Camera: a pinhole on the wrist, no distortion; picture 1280 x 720 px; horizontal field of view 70.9 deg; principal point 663.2 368.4 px. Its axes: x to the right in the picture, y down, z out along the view. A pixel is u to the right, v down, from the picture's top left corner.
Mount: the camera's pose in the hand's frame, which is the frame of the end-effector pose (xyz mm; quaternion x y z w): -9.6 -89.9 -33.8 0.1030 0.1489 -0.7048 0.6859
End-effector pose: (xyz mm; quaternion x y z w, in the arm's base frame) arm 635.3 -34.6 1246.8 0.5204 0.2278 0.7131 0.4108
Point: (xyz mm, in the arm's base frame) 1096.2 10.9 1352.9
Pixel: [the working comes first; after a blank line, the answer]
In the camera's frame: -159.5 16.4 471.4

359 400
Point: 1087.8 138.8 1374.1
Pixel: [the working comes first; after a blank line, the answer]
In the camera's frame: -110.1 135.8 484.3

459 621
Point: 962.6 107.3 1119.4
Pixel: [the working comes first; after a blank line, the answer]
In the camera's frame: 88.8 -0.1 331.0

904 368
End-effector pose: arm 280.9 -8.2 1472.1 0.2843 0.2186 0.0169 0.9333
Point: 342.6 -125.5 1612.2
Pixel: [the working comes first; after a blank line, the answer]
In the camera's frame: -146.4 -25.2 184.2

outside the picture
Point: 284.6 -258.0 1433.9
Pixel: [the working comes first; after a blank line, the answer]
In the camera's frame: 83.0 -18.1 177.1

1084 276
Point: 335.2 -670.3 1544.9
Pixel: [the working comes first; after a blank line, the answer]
In the camera's frame: 236.8 -98.5 570.4

1036 213
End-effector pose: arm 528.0 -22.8 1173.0 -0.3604 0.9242 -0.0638 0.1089
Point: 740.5 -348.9 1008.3
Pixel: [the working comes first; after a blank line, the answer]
In the camera's frame: 144.5 90.5 337.5

1048 609
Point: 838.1 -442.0 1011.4
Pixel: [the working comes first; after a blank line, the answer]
In the camera's frame: 260.0 83.6 406.7

1238 553
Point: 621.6 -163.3 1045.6
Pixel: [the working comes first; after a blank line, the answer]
In the camera's frame: -21.3 45.7 194.3

565 580
